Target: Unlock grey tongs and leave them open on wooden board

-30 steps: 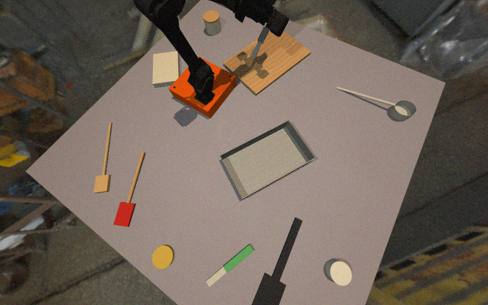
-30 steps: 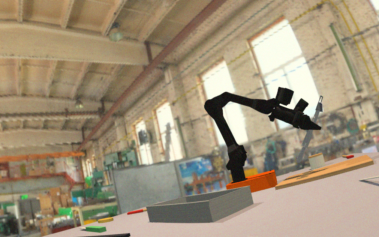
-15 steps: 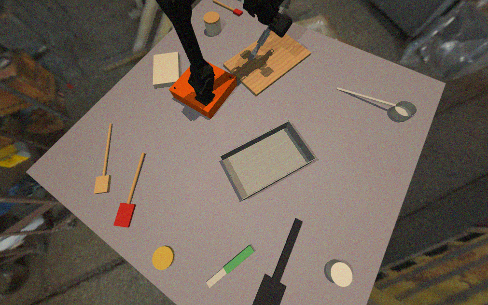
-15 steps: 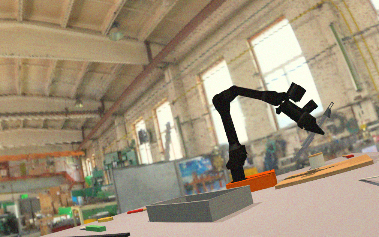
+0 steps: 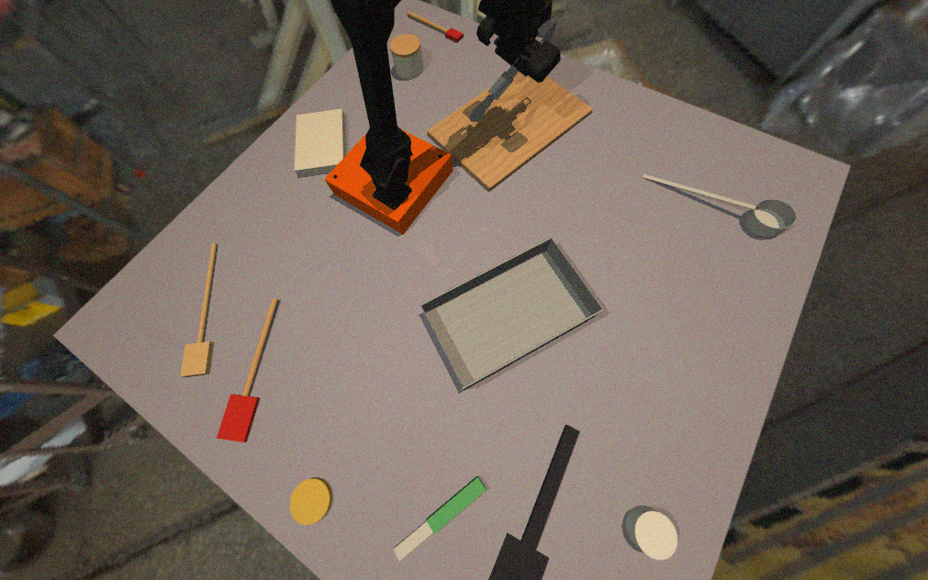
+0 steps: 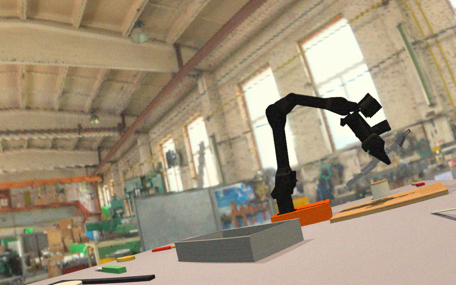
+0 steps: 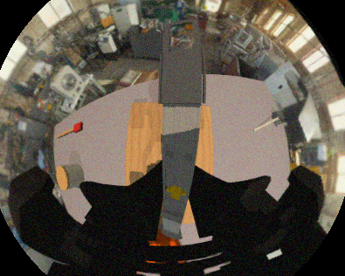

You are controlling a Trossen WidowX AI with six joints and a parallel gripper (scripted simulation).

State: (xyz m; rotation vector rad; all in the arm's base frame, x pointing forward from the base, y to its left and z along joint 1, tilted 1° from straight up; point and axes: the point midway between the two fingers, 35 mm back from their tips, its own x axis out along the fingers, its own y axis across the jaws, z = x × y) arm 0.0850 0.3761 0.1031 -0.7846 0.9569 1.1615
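My gripper tip is now 30 mm below the yellow lock piece, 20 mm to the left of it and 10 mm past it. The rest, counted from my gripper tip: wooden board 120 mm below, 30 mm to the right, 10 mm behind; then cork-topped jar 350 mm behind, 90 mm below, 10 mm to the right; then cream block 370 mm behind, 350 mm to the right, 110 mm below.
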